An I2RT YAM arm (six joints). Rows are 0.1 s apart.
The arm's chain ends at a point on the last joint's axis. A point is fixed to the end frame.
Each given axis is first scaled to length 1.
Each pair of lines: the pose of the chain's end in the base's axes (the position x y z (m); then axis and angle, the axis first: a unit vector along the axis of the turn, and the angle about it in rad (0 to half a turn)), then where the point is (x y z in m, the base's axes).
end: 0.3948 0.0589 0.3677 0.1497 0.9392 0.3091 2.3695
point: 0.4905 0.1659 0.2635
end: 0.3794 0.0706 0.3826 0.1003 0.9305 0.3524 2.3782
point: 0.4660 0.1918 0.2864
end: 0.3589 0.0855 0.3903 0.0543 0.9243 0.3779 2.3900
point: 0.4360 0.2158 0.2979
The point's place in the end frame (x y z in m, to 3 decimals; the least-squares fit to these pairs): 0.044 0.025 0.170
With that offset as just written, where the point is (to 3 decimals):
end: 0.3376 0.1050 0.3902 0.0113 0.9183 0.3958 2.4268
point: 0.402 0.243 0.299
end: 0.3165 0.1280 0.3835 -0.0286 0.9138 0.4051 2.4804
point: 0.366 0.270 0.290
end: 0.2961 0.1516 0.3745 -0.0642 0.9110 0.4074 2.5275
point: 0.333 0.295 0.278
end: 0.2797 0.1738 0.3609 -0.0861 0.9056 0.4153 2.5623
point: 0.307 0.320 0.264
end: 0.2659 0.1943 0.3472 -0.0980 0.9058 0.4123 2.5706
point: 0.291 0.340 0.248
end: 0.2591 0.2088 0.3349 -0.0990 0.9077 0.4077 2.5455
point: 0.288 0.353 0.236
